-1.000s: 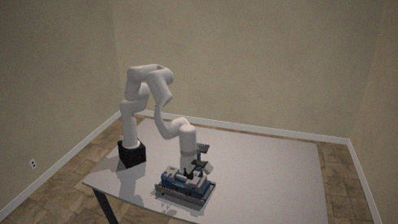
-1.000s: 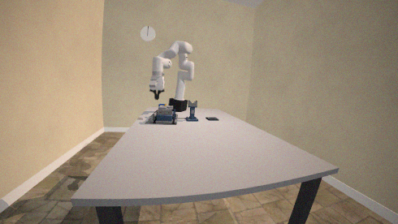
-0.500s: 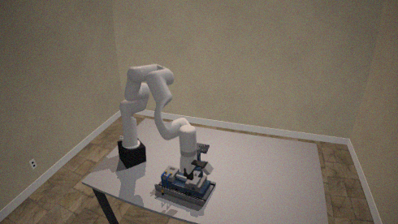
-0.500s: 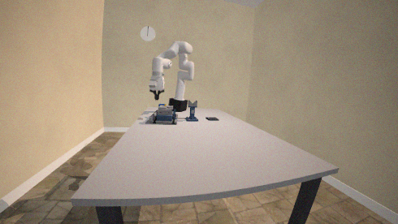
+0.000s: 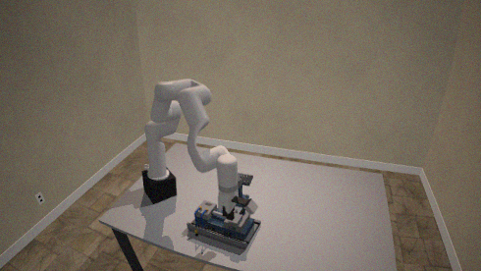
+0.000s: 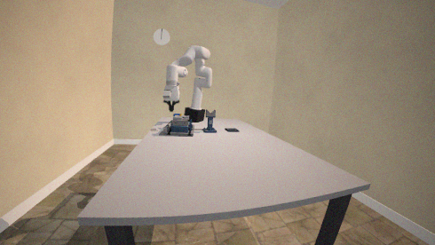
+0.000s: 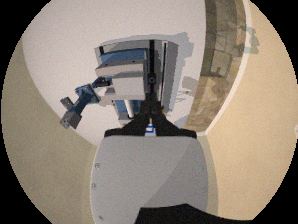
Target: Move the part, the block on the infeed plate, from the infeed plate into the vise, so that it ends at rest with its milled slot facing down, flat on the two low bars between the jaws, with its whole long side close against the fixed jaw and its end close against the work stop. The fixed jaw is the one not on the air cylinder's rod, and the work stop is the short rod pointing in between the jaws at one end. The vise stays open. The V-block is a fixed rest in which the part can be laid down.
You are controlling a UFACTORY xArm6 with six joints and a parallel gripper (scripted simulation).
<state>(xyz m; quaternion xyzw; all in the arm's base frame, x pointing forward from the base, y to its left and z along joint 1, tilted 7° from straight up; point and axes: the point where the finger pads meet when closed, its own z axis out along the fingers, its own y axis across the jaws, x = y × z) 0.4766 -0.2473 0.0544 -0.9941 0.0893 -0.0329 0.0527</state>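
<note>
Right now the part is 80 mm below my hand, 40 mm to the left of it and 10 mm ahead of it. From my hand the other things lie so: vise: 130 mm below, 80 mm to the left, 50 mm behind; then dark infeed plate: 470 mm to the left, 160 mm below, 60 mm behind.
</note>
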